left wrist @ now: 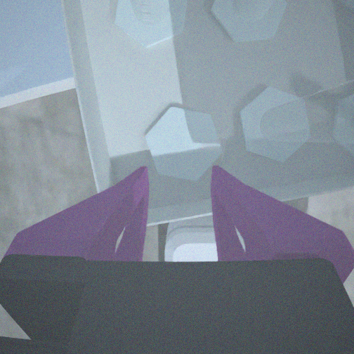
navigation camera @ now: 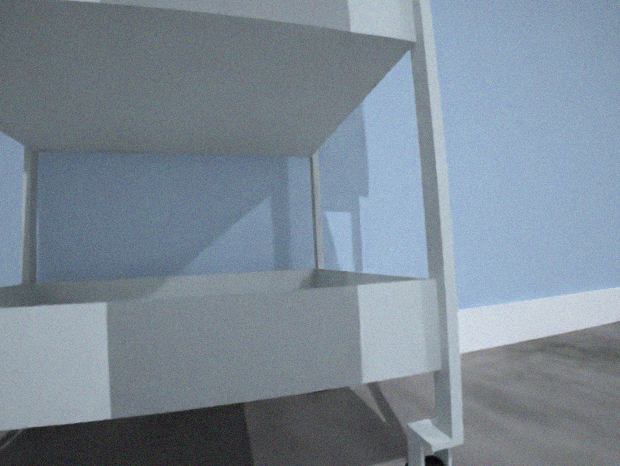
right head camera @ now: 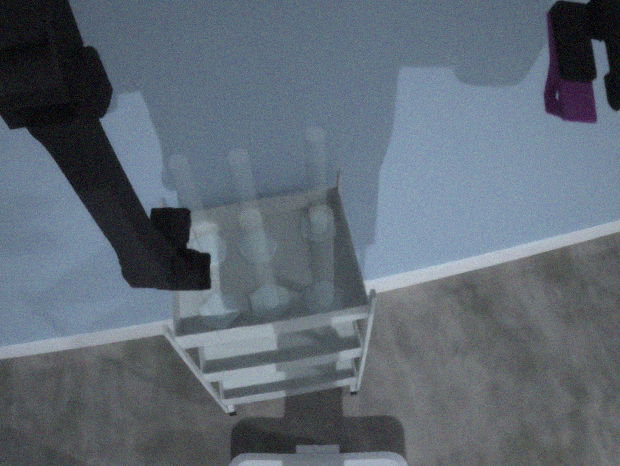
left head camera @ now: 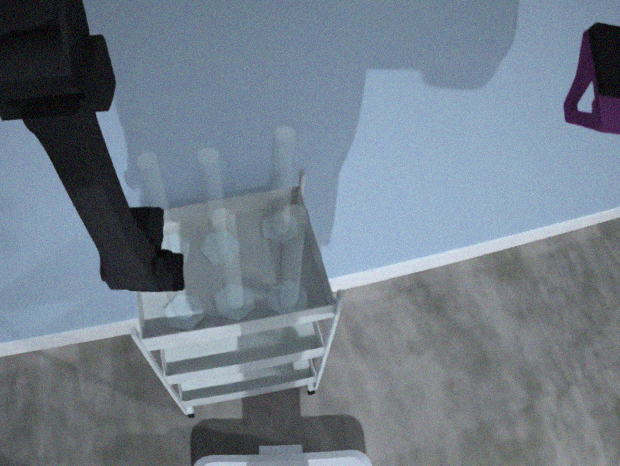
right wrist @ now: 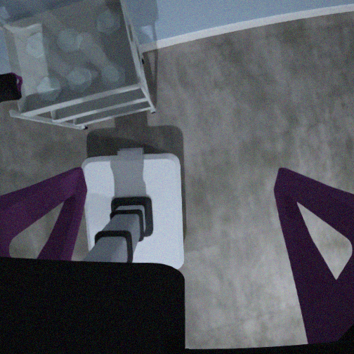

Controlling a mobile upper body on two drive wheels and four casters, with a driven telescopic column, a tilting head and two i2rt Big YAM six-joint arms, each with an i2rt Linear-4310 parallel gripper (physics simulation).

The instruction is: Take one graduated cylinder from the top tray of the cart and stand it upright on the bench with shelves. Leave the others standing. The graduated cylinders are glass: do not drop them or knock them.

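Places are measured from the left arm's base along level axes (x right, y ahead, z up), in centimetres.
Pixels of known places: left gripper, fingertip midpoint: (right head camera: 195, 272); right gripper, fingertip midpoint: (right head camera: 606, 108) (left head camera: 615, 119).
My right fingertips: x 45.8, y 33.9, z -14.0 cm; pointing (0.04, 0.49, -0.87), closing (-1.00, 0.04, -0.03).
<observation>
Behind a point stands the place of what it marks.
Several clear glass graduated cylinders stand upright on hexagonal bases in the top tray of the white cart (left head camera: 240, 328) {x 14.1, y 53.6, z -95.5 cm} (right head camera: 270, 325) {x 13.6, y 53.5, z -94.0 cm} (left wrist: 83, 100). My left gripper (left head camera: 169, 270) {x 0.4, y 57.7, z -77.9 cm} (right head camera: 196, 270) {x 0.4, y 57.7, z -77.9 cm} (left wrist: 180, 169) is over the tray's near-left corner, fingers partly closed with a gap between them. The near-left cylinder's base (left head camera: 184, 310) (right head camera: 219, 311) (left wrist: 177, 131) lies just past the fingertips, in line with the gap; its tube is hard to see and no grip on it shows. The head views hide the left fingertips. My right gripper (right head camera: 600, 85) {x 45.8, y 33.9, z -14.0 cm} (right wrist: 180, 178) is wide open, far right of the cart. The bench does not show.
Other cylinders' bases stand close beside, at near middle (left head camera: 234, 301) {x 12.9, y 59.5, z -94.1 cm} (left wrist: 275, 125) and near right (left head camera: 289, 295) {x 25.0, y 60.0, z -92.8 cm}, with more in the back row. A blue wall (left head camera: 451, 175) {x 77.2, y 105.1, z -106.4 cm} rises behind the cart. The robot's white base (right wrist: 165, 220) is close in front of the cart.
</observation>
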